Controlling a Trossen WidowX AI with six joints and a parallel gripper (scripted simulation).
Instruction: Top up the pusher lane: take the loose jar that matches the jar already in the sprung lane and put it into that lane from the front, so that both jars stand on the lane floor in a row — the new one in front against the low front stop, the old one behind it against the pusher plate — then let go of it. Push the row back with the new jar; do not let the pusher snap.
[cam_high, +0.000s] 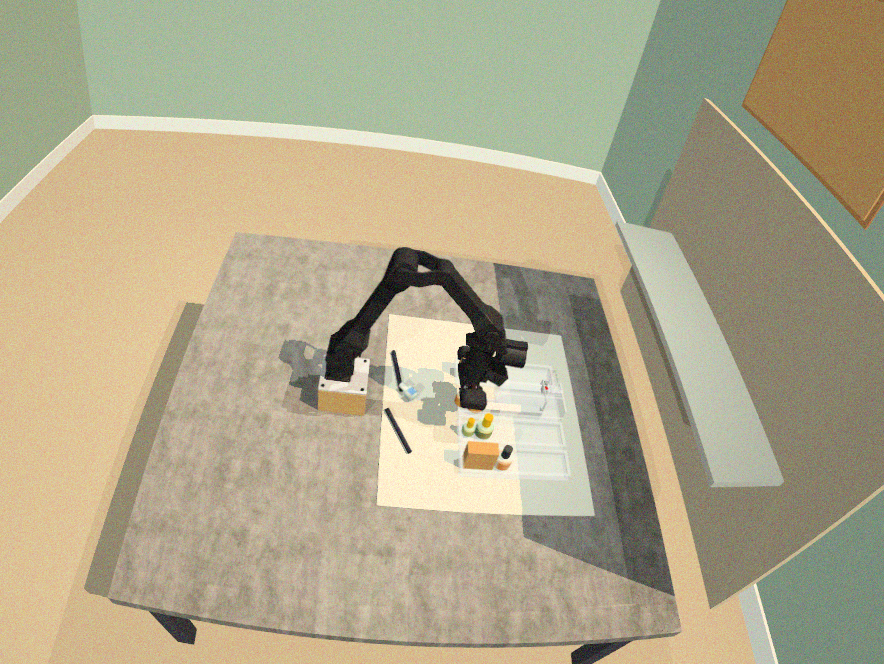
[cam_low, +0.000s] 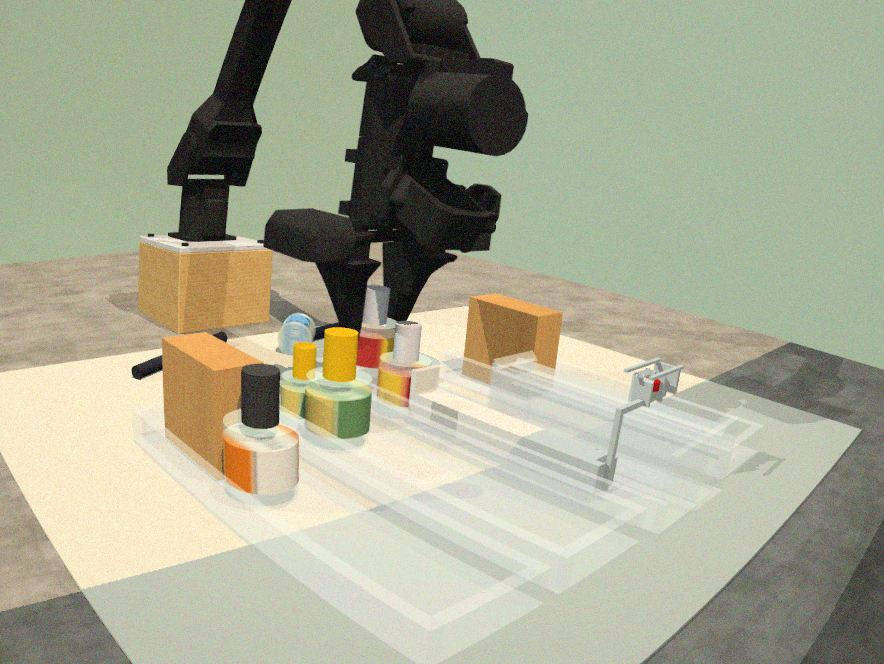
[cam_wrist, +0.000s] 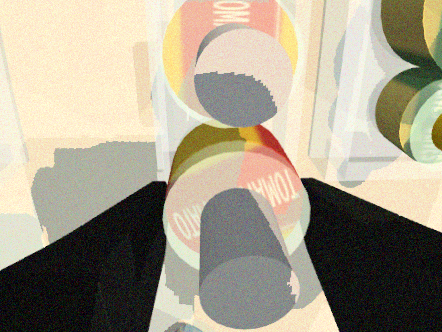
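Right now the clear sprung lane is 160 mm ahead of my gripper tip, 30 mm to the left of it and 30 mm below it.
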